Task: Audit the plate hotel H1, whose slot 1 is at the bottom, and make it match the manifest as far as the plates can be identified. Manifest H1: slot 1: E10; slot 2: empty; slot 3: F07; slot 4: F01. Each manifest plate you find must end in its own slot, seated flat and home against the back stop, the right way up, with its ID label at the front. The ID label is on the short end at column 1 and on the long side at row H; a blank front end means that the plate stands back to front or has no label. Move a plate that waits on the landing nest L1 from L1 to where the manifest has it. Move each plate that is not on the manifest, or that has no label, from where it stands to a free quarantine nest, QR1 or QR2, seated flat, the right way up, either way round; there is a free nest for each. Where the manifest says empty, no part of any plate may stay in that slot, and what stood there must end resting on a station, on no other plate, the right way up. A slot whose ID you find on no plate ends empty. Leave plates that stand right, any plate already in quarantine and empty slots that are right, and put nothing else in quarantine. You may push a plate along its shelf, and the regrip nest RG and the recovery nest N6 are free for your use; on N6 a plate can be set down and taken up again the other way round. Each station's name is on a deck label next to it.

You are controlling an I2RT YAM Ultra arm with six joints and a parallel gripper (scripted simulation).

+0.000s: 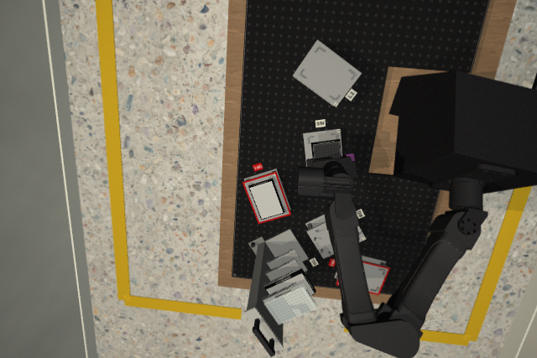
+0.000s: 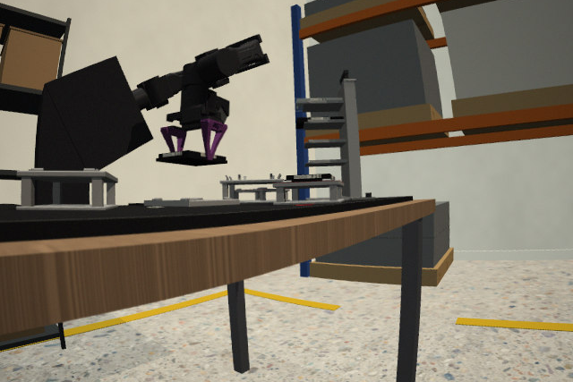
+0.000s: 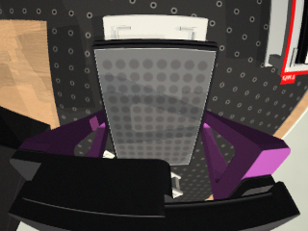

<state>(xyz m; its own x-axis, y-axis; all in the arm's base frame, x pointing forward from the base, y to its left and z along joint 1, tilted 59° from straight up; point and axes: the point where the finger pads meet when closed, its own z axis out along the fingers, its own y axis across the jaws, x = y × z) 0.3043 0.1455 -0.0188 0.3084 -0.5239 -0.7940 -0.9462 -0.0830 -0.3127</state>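
Now: hand 9 cm past the regrip nest RG, 26 cm to the right of it and 4 cm above it. The rest, counted from my hand: landing nest L1 (5 cm ahead, 25 cm to the right, 5 cm below); then recovery nest N6 (9 cm below); then quarantine nest QR1 (16 cm ahead, 18 cm to the left, 6 cm below).
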